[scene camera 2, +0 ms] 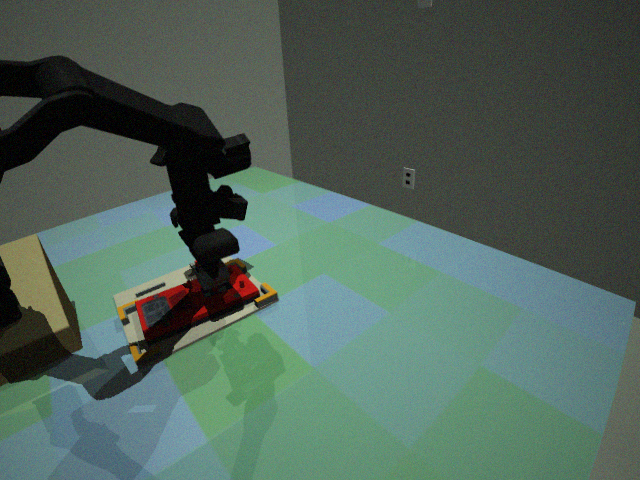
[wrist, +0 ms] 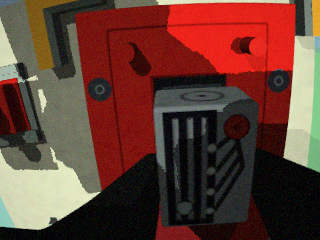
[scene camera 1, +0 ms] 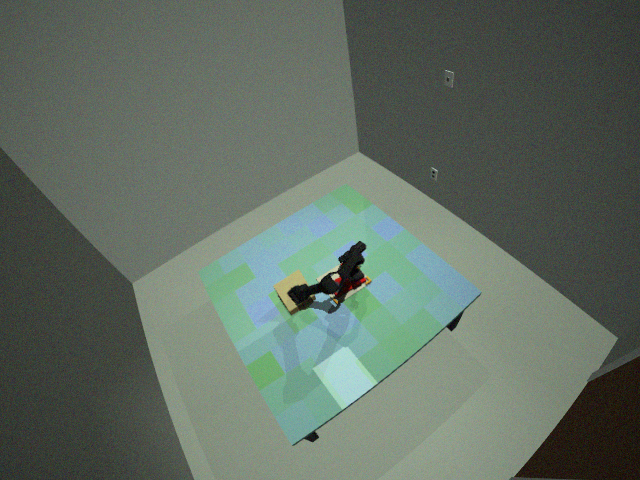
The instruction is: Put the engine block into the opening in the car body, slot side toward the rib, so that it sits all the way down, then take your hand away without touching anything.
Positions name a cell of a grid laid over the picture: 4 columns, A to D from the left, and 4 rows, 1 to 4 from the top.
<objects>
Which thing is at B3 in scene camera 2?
My gripper.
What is my gripper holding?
A grey engine block.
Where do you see a red car body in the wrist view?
B1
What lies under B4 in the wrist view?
My gripper.
</objects>
